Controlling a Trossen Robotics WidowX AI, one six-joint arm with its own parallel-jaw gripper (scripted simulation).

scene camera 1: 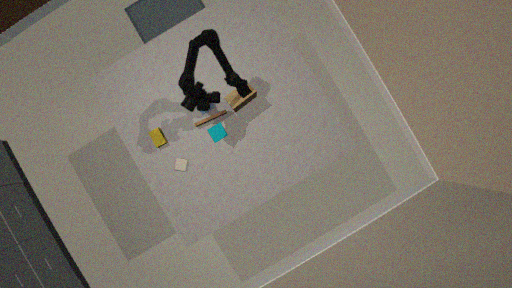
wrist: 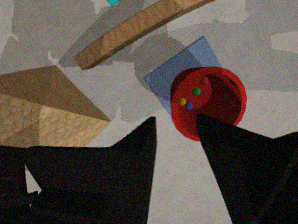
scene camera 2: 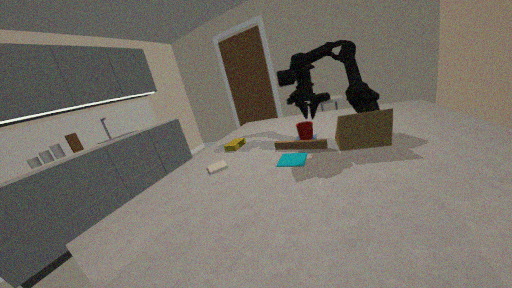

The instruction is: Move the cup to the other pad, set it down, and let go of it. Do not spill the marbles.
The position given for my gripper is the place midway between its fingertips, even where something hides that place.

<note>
In view: my gripper (scene camera 2: pixel 309 118).
My gripper also shows in the wrist view (wrist: pixel 176 121).
</note>
